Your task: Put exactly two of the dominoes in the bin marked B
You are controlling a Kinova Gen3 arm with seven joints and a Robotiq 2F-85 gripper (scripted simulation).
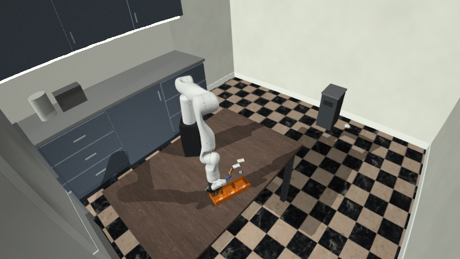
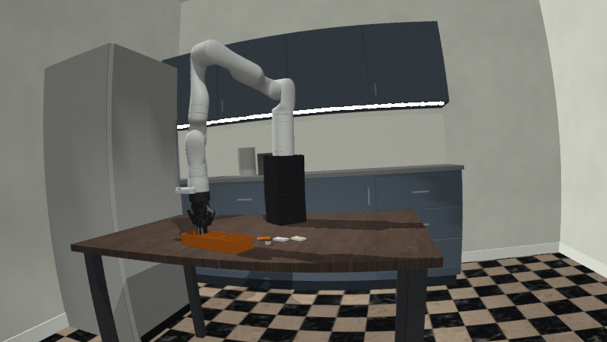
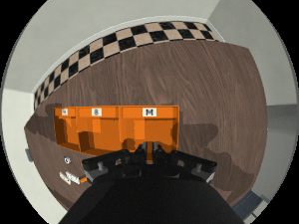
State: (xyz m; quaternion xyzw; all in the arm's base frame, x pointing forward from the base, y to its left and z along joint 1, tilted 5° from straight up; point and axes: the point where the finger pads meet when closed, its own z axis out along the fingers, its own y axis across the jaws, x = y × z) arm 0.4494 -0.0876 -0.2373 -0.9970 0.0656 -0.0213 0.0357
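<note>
Now: hand 30 mm short of the orange bin tray, 80 mm to the right of it and 20 mm above it. From my hand the other things lie so: blue marker (70 mm behind, 130 mm to the left, 30 mm below); then small nut (50 mm behind, 230 mm to the left, 30 mm below); then orange marker (100 mm behind, 180 mm to the left, 30 mm below).
</note>
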